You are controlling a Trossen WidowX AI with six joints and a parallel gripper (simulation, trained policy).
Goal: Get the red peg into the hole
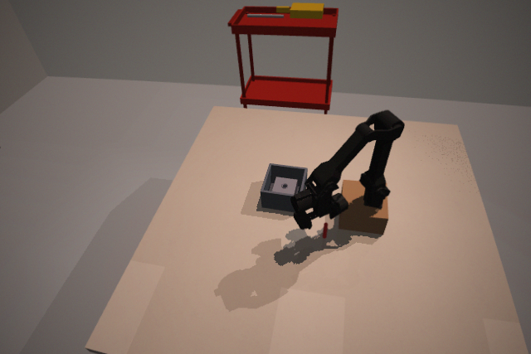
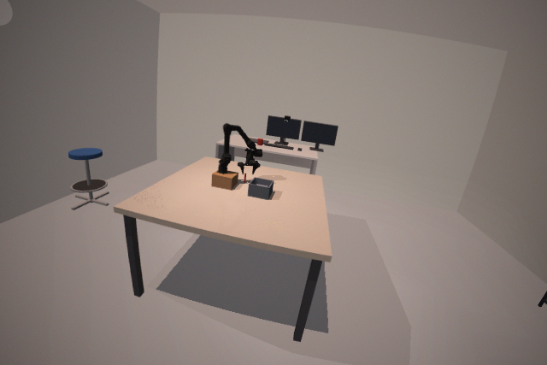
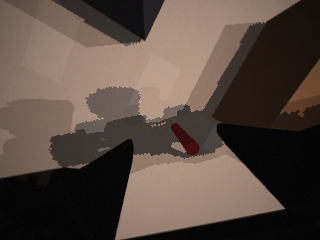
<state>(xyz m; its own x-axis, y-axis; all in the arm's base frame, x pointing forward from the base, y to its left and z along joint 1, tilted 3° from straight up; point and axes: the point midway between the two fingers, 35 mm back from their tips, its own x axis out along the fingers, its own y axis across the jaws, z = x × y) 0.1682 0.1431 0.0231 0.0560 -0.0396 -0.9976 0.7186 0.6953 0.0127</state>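
My gripper tip is 20 mm past the red peg and 40 mm above it. The rest, counted from my gripper tip: grey box 180 mm ahead, 150 mm to the right, 50 mm below; plate 180 mm ahead, 150 mm to the right, 30 mm below.
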